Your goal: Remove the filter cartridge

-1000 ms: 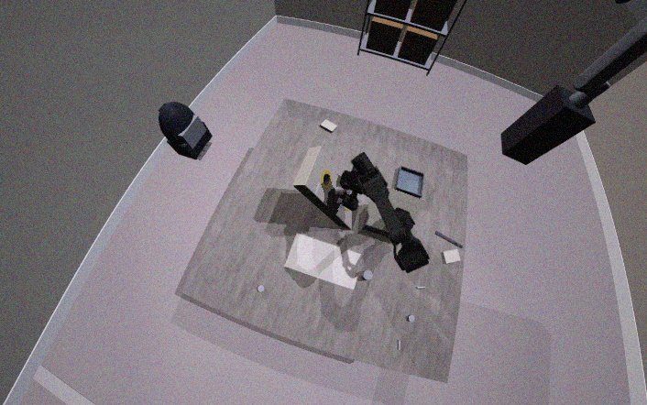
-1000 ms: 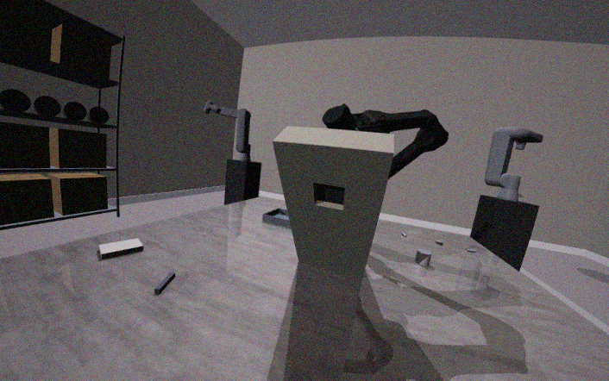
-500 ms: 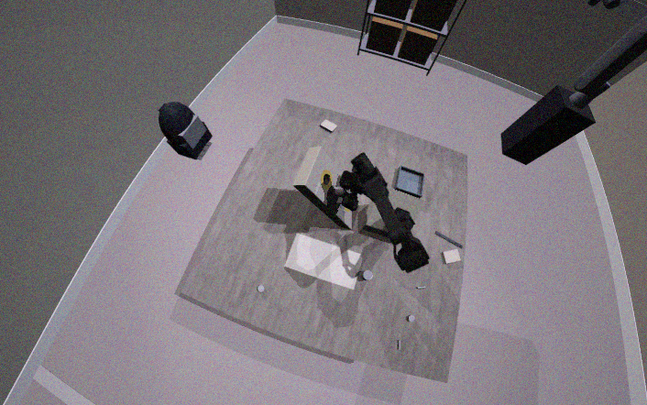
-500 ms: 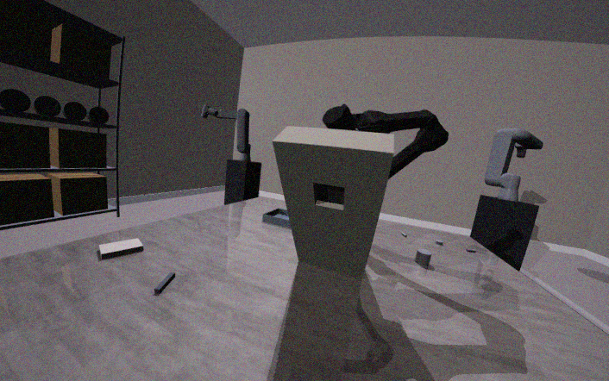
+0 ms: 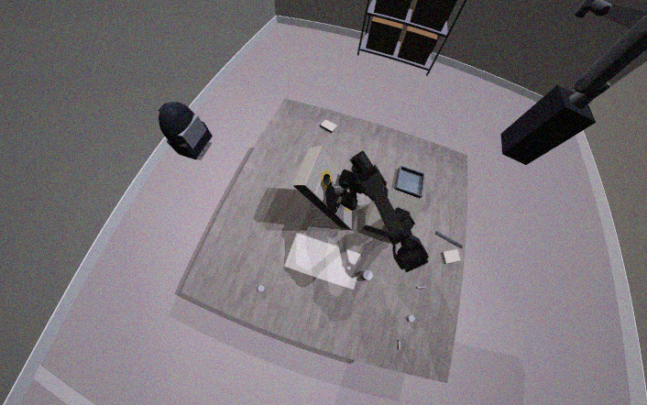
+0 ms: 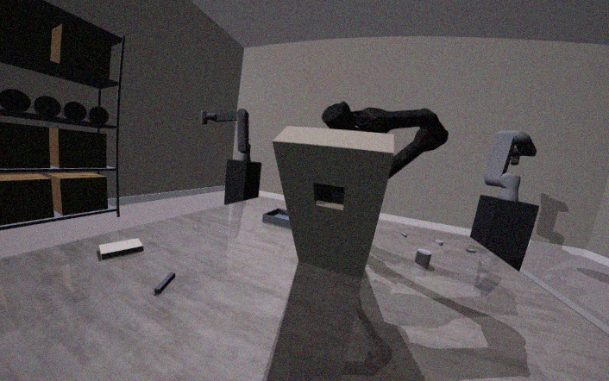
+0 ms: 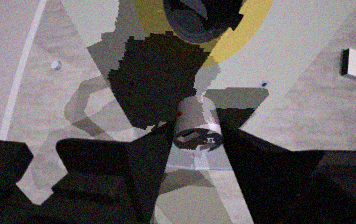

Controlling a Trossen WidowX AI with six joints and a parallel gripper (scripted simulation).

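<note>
The service panel is 40 mm ahead of my gripper tip, 20 mm below it and 10 mm to the left of it. From my gripper tip the other things lie so: round filter cartridge right at my gripper tip; then tray 340 mm behind, 300 mm to the right, 190 mm below.
</note>
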